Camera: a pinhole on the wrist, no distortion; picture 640 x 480 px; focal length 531.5 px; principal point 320.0 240.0 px. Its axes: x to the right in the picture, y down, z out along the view. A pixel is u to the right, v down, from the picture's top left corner.
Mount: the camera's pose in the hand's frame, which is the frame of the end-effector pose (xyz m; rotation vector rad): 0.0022 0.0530 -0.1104 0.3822 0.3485 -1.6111
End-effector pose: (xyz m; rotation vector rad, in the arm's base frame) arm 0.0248 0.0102 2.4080 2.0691 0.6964 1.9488
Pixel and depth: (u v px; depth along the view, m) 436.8 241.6 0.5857
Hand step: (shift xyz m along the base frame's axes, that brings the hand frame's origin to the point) 0.2884 0.3243 -0.2079
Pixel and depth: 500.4 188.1 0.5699
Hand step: 0.2364 0.3287 -0.2787
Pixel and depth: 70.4 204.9 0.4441
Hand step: 0.3811 0.0092 -0.0440
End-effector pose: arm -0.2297 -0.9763 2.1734 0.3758 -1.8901 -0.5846
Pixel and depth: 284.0 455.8 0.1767
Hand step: -0.0755 -0.0397 0.0248
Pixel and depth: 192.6 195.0 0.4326
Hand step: -0.2828 0.0572 -0.1576
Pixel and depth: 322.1 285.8 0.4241
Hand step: -0.2590 -0.0683 -0.1429
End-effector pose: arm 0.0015 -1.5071 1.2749 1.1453 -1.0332 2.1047
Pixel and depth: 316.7 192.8 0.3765
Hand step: 0.2071 -0.1273 0.0818
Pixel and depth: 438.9 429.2 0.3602
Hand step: 0.1628 -0.0276 0.2279
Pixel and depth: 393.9 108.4 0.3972
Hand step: 0.2795 -0.0954 0.0405
